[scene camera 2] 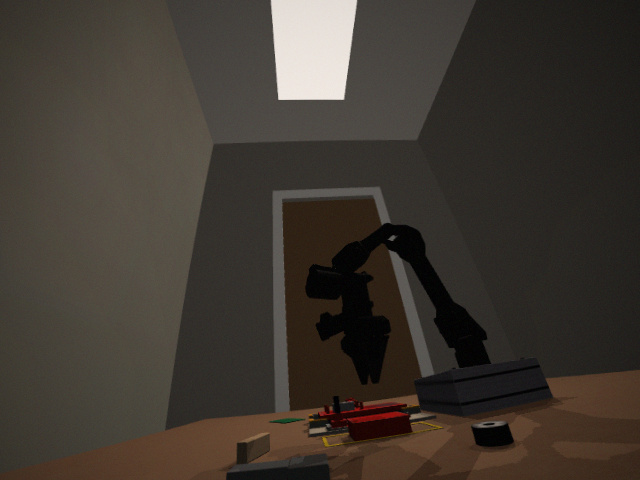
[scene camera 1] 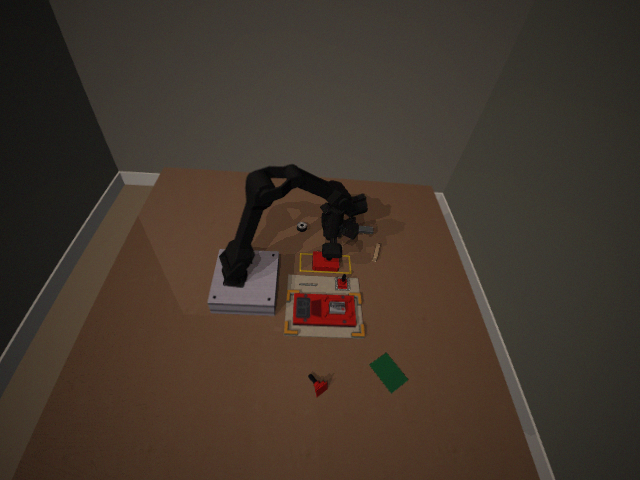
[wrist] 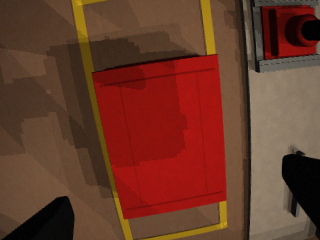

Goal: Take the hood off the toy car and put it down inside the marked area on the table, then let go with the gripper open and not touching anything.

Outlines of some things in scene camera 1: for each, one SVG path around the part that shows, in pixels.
My gripper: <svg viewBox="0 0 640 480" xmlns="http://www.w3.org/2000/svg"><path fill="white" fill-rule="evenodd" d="M356 217L352 216L347 220L343 218L342 223L333 225L326 221L324 212L322 213L323 237L326 237L326 240L330 240L330 243L322 245L322 256L328 261L331 261L332 258L342 257L342 245L337 243L337 237L341 238L344 235L354 240L359 233Z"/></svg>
A green card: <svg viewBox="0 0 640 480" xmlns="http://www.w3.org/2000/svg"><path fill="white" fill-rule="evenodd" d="M386 352L369 365L385 384L387 390L392 393L405 384L408 379Z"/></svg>
